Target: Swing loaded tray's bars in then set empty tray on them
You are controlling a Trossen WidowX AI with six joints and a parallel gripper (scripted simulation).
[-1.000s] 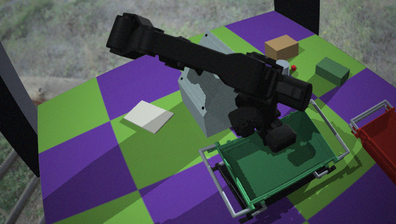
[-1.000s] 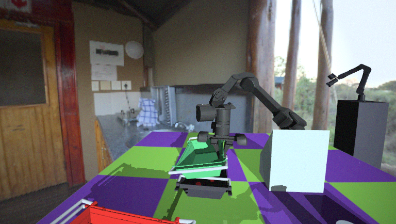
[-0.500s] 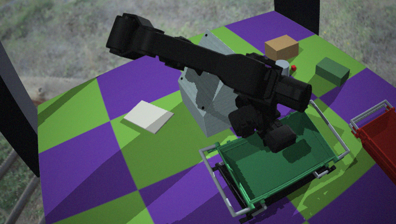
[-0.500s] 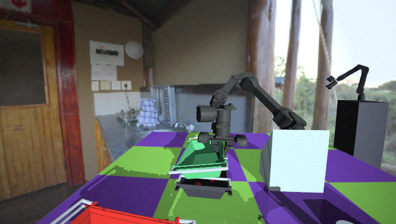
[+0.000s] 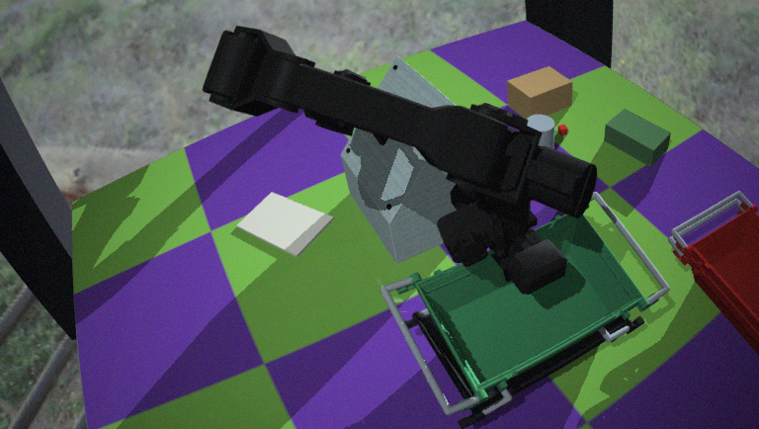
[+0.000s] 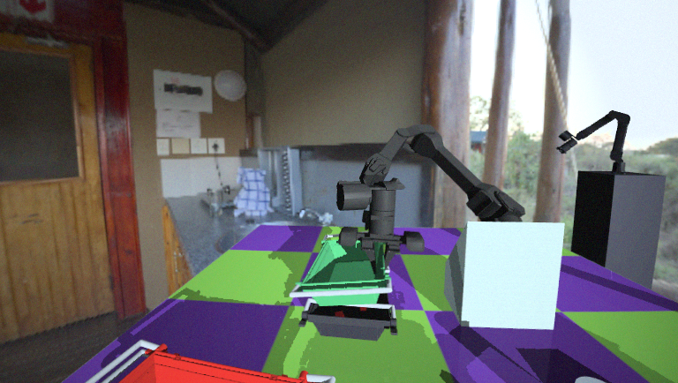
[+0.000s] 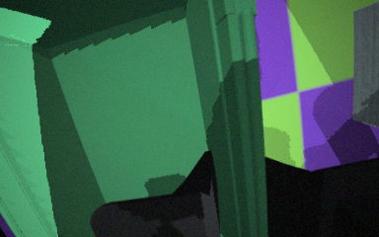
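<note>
My gripper tip is 70 mm short of the green tray and 30 mm below it. Also, from my gripper tip: dark green block (440 mm to the left, 200 mm behind, 70 mm below); white sheet (350 mm behind, 230 mm to the right, 90 mm below); grey cylinder (290 mm behind, 250 mm to the left, 60 mm below).
</note>
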